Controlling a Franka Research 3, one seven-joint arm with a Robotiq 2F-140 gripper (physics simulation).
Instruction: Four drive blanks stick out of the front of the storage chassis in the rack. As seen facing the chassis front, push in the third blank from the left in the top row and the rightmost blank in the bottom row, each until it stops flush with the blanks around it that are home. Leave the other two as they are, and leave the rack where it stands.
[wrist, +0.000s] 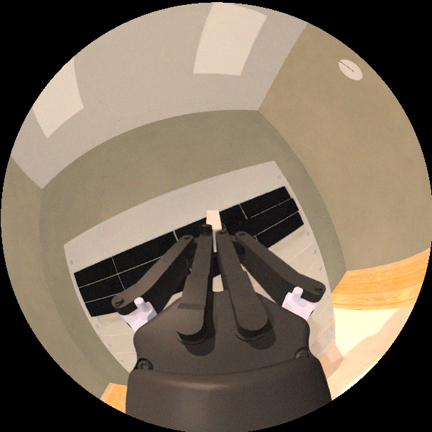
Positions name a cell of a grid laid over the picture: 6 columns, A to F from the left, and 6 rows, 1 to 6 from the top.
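Visible: my gripper (C4); a pale rack (B4).
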